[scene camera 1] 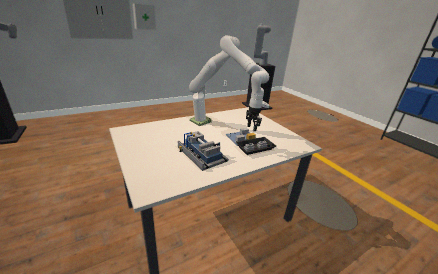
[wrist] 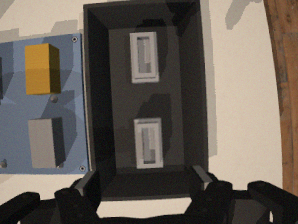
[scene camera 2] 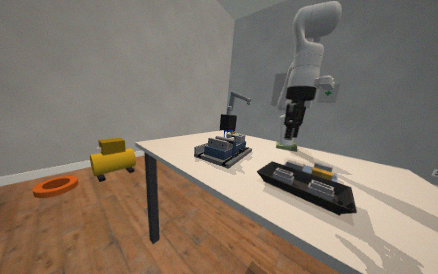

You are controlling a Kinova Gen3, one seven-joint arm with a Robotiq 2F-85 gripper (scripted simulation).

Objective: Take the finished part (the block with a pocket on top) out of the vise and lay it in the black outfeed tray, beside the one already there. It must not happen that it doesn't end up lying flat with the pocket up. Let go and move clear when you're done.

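Note:
There is a yellow block (wrist: 42, 62) that I can see. My own gripper (scene camera 2: 290, 138) is visible to me too, and I find the same gripper (wrist: 144, 182) from the wrist as well.

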